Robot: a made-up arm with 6 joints.
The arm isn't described. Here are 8 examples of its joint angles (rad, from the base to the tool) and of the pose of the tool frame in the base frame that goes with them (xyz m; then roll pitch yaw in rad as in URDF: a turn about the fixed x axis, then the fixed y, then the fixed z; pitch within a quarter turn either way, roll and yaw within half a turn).
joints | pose
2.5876 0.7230 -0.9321 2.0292 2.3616 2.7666 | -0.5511 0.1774 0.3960 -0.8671 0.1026 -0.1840
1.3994 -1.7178 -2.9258 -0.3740 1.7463 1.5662 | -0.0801 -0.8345 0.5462 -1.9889 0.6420 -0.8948
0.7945 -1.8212 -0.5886 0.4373 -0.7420 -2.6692 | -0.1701 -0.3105 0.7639 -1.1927 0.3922 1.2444
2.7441 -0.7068 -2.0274 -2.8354 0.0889 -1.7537 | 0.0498 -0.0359 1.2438 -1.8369 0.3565 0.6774
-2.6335 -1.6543 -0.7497 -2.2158 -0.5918 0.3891 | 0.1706 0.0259 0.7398 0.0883 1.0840 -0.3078
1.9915 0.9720 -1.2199 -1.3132 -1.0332 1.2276 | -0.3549 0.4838 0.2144 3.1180 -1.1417 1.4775
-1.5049 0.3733 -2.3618 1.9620 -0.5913 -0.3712 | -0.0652 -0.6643 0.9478 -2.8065 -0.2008 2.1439
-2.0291 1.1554 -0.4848 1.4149 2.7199 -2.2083 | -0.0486 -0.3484 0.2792 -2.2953 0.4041 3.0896
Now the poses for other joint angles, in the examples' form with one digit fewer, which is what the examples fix.
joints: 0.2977 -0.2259 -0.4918 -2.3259 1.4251 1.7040
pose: 0.405 -0.025 0.618 -0.323 -0.005 1.498
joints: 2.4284 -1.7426 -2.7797 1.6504 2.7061 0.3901
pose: 0.468 -0.531 0.363 0.286 -0.022 -1.367
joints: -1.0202 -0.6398 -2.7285 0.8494 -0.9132 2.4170
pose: -0.329 0.291 1.117 -0.642 -0.203 -1.160
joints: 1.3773 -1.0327 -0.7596 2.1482 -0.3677 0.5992
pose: 0.115 0.070 0.816 2.837 0.648 -1.087
